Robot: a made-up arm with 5 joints.
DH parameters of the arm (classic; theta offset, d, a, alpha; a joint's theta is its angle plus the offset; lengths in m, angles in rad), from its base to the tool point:
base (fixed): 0 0 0.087 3.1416
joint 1: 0 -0.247 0.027 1.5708
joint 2: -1.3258 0 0.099 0
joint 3: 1.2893 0 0.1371 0
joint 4: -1.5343 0.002 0 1.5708
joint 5: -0.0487 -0.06 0 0
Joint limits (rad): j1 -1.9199..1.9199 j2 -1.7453..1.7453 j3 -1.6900..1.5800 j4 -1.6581..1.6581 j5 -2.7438..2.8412
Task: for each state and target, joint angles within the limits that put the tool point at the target. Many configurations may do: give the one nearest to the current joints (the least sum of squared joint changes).
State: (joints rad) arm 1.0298 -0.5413 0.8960 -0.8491 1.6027
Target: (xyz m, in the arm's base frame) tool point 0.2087 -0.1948 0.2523
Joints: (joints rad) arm 1.0211 0.1219 0.5878 -0.6827 1.6027
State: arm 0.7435 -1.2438 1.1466 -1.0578 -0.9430
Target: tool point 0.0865 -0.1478 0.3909
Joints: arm 1.5877 -0.7939 0.7479 -0.8853 -0.9430
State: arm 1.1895 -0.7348 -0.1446 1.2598 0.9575
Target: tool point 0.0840 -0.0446 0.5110
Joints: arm 1.6827 -0.6960 -0.7295 0.7265 0.9575
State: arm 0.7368 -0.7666 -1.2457 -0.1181 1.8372
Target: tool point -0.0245 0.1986 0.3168
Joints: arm 1.0504 -1.1113 -1.6900 -0.9698 1.8372
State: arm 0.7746 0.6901 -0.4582 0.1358 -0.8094
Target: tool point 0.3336 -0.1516 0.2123
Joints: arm 0.5581 0.7959 -0.3732 0.1619 -0.8094
